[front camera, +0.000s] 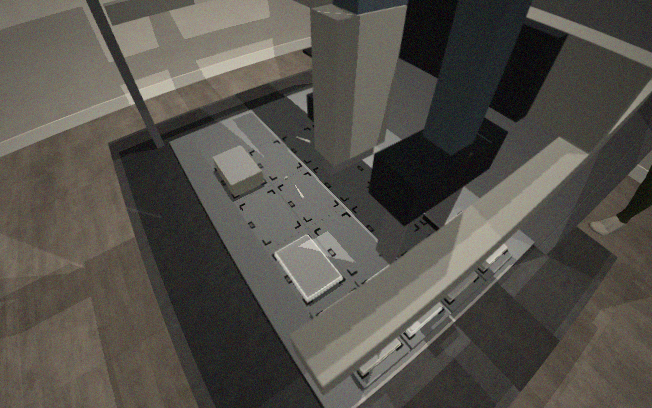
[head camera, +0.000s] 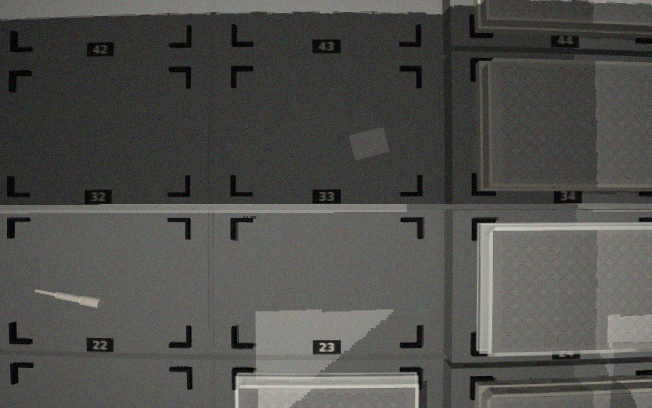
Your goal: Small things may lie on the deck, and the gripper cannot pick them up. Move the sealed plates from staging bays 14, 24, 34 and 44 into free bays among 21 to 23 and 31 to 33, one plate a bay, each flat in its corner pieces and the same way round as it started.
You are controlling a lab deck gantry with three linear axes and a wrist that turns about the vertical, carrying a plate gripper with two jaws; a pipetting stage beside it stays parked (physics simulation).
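Seen in the pictures: gripper, fingertip midpoint: (front camera: pixel 409 239); robot's base, link origin: (front camera: pixel 215 168).
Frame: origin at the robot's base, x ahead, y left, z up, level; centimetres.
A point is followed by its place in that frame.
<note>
Four sealed plates lie flat in the staging bays: plate 14 (front camera: pixel 381 357) @(x 61.6, y 4.2, z 2.8 cm) (head camera: pixel 550 397) @(x 53.6, y 8.1, z 2.9 cm), plate 24 (front camera: pixel 425 321) @(x 61.8, y 14.5, z 2.8 cm) (head camera: pixel 545 290) @(x 53.1, y 15.1, z 2.9 cm), plate 34 (front camera: pixel 462 288) @(x 61.7, y 24.9, z 2.8 cm) (head camera: pixel 540 125) @(x 52.7, y 25.5, z 2.9 cm) and plate 44 (front camera: pixel 496 255) @(x 61.5, y 36.7, z 2.9 cm) (head camera: pixel 545 11) @(x 53.3, y 32.9, z 2.9 cm). In the head view their right ends are cut off. Bays 22, 23, 32 and 33 show without plates. My gripper (front camera: pixel 417 240) @(x 52.0, y 16.0, z 16.0 cm) hangs over the deck left of the staging column, its jaws apart with no plate seen between them. The front beam hides part of the jaws. The gripper does not show in the head view.
A white plate (front camera: pixel 308 267) @(x 40.0, y 4.1, z 1.4 cm) (head camera: pixel 327 397) @(x 39.2, y 7.6, z 1.4 cm) sits in bay 13, and a taller pale block (front camera: pixel 237 167) @(x 7.9, y 4.0, z 4.2 cm) stands farther back. A thin tip (front camera: pixel 299 191) @(x 20.9, y 13.9, z 0.5 cm) (head camera: pixel 67 298) @(x 20.8, y 13.9, z 0.6 cm) lies in bay 22, a small square piece (head camera: pixel 369 143) @(x 42.2, y 24.8, z 0.1 cm) in bay 33. Another thin tip (front camera: pixel 303 139) @(x 4.2, y 25.8, z 0.5 cm) lies farther back. The front beam (front camera: pixel 440 260) @(x 62.2, y 1.0, z 40.0 cm) crosses before the staging bays.
</note>
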